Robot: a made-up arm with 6 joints. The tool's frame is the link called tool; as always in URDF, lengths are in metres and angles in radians. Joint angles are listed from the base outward. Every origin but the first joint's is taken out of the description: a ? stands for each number. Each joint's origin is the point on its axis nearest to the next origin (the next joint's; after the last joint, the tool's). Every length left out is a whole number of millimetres.
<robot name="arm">
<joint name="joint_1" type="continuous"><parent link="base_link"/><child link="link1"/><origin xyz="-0.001 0.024 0.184"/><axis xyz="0 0 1"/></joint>
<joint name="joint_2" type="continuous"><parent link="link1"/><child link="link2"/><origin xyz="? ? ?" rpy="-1.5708 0 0"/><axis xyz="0 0 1"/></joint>
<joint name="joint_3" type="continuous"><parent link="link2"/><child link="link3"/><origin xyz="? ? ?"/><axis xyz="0 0 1"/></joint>
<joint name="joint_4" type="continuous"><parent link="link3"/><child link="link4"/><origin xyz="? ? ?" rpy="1.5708 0 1.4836"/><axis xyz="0 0 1"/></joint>
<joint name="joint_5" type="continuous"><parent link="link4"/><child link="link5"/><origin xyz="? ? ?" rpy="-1.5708 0 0"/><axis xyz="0 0 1"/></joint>
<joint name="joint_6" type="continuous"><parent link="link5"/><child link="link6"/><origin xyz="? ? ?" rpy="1.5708 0 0"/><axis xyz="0 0 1"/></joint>
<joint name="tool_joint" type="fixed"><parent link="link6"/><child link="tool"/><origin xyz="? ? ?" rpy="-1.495 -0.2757 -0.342"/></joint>
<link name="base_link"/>
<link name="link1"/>
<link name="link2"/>
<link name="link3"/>
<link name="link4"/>
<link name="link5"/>
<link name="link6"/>
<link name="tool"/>
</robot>
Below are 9 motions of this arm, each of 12 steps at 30 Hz.
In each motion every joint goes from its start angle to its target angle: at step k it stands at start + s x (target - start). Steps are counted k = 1, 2, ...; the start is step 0. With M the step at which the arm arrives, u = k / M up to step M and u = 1 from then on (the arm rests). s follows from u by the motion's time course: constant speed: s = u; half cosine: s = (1 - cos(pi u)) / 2; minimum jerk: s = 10 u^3 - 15 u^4 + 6 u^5.
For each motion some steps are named. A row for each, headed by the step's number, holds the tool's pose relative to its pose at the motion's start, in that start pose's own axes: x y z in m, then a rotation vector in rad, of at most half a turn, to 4 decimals.
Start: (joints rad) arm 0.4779 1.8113 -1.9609 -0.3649 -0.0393 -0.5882
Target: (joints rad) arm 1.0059 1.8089 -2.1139 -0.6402 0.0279 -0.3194
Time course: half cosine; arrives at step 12
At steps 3, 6, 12:
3: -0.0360 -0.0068 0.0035 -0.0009 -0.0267 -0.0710
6: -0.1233 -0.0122 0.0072 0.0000 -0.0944 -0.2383
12: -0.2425 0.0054 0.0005 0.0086 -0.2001 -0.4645

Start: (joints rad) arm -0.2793 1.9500 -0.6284 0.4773 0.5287 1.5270
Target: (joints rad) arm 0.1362 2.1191 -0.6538 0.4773 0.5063 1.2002
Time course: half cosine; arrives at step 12
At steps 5, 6, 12:
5: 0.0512 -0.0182 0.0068 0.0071 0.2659 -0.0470
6: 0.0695 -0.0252 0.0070 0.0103 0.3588 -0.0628
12: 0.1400 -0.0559 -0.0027 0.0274 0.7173 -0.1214

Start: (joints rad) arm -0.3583 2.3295 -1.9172 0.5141 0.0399 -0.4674
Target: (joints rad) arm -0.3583 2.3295 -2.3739 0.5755 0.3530 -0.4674
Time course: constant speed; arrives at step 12
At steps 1, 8, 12:
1: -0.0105 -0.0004 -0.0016 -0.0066 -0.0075 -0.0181
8: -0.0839 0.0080 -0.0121 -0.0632 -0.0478 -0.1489
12: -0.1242 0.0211 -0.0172 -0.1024 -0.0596 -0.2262

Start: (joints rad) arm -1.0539 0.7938 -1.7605 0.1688 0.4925 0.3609
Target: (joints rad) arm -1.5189 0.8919 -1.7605 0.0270 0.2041 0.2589
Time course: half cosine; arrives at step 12
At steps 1, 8, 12:
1: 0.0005 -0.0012 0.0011 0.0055 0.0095 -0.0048
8: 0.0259 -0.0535 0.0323 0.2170 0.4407 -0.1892
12: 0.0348 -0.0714 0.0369 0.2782 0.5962 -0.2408

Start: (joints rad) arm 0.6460 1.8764 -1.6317 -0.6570 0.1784 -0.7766
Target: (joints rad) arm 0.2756 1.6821 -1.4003 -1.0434 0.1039 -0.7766
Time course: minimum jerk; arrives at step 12
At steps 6, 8, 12:
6: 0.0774 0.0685 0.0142 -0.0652 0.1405 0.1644
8: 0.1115 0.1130 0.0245 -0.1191 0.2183 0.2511
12: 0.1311 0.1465 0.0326 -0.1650 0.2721 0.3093

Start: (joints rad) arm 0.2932 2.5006 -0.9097 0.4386 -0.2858 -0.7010
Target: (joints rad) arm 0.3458 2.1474 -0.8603 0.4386 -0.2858 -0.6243
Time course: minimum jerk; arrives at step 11
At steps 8, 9, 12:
8: -0.0764 0.1361 -0.0312 0.1418 -0.0370 -0.2320
9: -0.0818 0.1502 -0.0330 0.1543 -0.0411 -0.2551
12: -0.0845 0.1579 -0.0339 0.1608 -0.0434 -0.2675

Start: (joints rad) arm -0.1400 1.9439 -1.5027 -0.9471 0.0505 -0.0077
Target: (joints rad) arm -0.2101 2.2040 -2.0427 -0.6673 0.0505 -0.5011
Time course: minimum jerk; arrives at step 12
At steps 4, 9, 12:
4: 0.0087 -0.0239 -0.0142 0.0450 0.0513 -0.0063
9: 0.0424 -0.0888 -0.0519 0.1923 0.2262 -0.0085
12: 0.0481 -0.0968 -0.0563 0.2144 0.2534 -0.0064

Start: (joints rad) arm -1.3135 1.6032 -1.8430 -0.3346 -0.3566 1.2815
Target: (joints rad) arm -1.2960 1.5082 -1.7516 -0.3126 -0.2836 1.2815
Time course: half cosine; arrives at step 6
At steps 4, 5, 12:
4: -0.0206 0.0209 0.0146 0.0417 -0.0098 0.0322
5: -0.0255 0.0263 0.0179 0.0518 -0.0122 0.0402
12: -0.0273 0.0284 0.0191 0.0554 -0.0131 0.0432

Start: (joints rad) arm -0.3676 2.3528 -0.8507 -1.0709 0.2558 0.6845
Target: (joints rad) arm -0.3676 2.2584 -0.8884 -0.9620 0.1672 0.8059
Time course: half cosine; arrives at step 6
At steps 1, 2, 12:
1: -0.0017 0.0025 -0.0011 0.0065 -0.0168 -0.0103
2: -0.0064 0.0096 -0.0040 0.0236 -0.0627 -0.0388
12: -0.0249 0.0405 -0.0161 0.0858 -0.2496 -0.1614

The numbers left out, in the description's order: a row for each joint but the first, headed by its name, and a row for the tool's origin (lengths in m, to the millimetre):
joint_2: -0.026 0 0
joint_3: -0.489 -0.071 0
joint_4: 0.223 -0.059 0
joint_5: -0.013 0.011 0
joint_6: 0.017 -0.107 0
tool: -0.007 0.003 0

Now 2 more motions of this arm.
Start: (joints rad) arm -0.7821 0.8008 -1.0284 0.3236 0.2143 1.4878
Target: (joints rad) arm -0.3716 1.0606 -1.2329 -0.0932 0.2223 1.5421
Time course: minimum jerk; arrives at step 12
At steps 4, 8, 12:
4: 0.0037 -0.0232 0.0094 -0.0102 0.0693 0.0650
8: 0.0353 -0.0834 0.0314 -0.0728 0.2580 0.2430
12: 0.0543 -0.1019 0.0380 -0.1078 0.3239 0.3061

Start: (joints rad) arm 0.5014 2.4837 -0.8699 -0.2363 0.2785 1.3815
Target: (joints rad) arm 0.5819 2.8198 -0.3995 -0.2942 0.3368 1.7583
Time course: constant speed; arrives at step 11
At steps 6, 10, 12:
6: 0.0939 -0.0612 -0.0503 0.3992 0.0281 0.2590
10: 0.1453 -0.0736 -0.0931 0.6919 0.0600 0.3825
12: 0.1562 -0.0735 -0.1039 0.7676 0.0700 0.4069

